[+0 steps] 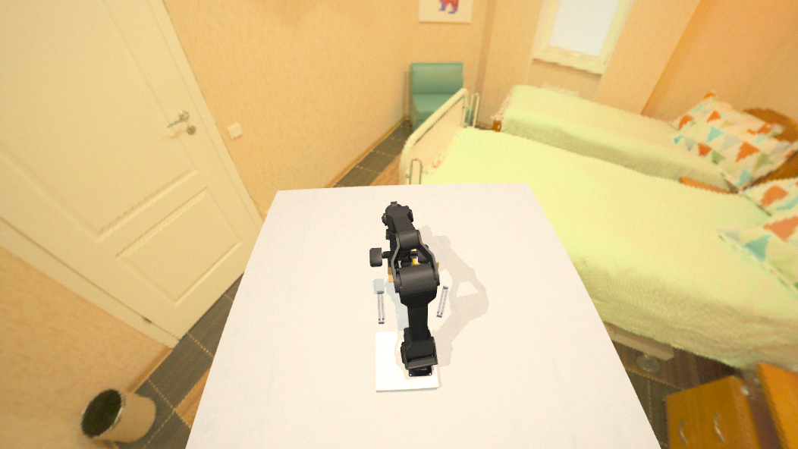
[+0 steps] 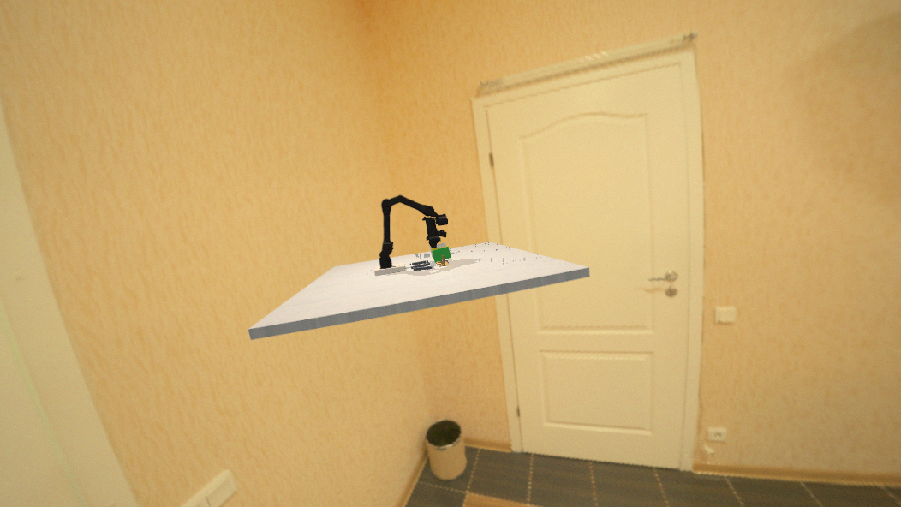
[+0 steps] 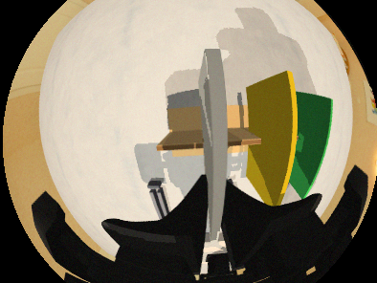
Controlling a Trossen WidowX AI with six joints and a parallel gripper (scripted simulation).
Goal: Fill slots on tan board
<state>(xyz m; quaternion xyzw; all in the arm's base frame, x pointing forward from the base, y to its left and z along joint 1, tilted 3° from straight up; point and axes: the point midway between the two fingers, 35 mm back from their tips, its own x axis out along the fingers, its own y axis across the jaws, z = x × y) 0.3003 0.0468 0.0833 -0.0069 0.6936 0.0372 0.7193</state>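
Now: the yellow board 30 mm ahead of my gripper tip, 50 mm to the right of it and 10 mm below it. Also, from my gripper tip: tan board: 30 mm ahead, 50 mm to the right, 40 mm below; green board: 30 mm ahead, 100 mm to the right, 10 mm below.
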